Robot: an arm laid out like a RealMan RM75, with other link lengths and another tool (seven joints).
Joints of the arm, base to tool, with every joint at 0 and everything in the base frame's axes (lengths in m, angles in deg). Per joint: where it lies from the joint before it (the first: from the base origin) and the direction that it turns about. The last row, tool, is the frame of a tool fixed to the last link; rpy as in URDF.
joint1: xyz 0 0 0.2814 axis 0 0 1
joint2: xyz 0 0 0 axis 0 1 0
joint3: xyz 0 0 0.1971 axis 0 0 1
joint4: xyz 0 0 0 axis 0 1 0
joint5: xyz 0 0 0.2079 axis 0 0 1
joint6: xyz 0 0 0 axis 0 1 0
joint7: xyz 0 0 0.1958 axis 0 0 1
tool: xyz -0.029 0.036 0.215 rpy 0 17.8 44.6
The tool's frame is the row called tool.
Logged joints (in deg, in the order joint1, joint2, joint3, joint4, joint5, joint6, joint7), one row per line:
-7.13, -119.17, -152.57, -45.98, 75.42, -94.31, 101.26
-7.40, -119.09, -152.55, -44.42, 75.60, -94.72, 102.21
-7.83, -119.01, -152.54, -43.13, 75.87, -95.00, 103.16
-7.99, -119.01, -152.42, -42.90, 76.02, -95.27, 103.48
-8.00, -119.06, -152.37, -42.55, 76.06, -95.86, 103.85
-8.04, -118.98, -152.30, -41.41, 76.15, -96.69, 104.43
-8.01, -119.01, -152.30, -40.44, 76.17, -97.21, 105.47
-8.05, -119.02, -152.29, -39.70, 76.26, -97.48, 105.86
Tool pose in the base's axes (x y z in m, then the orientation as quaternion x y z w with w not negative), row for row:
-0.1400, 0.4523, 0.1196, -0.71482, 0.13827, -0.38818, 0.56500
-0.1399, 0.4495, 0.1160, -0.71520, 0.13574, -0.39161, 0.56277
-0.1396, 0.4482, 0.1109, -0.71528, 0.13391, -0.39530, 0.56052
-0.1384, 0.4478, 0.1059, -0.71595, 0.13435, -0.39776, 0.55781
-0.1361, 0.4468, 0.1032, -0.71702, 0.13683, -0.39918, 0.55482
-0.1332, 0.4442, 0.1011, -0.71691, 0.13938, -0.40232, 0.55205
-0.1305, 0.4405, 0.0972, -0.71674, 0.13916, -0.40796, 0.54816
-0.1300, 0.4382, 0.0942, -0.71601, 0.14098, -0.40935, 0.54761
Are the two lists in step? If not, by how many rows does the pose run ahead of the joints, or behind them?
The pose runs 1 row behind the joints: the pose in row i belongs to the joints in row i - 1.
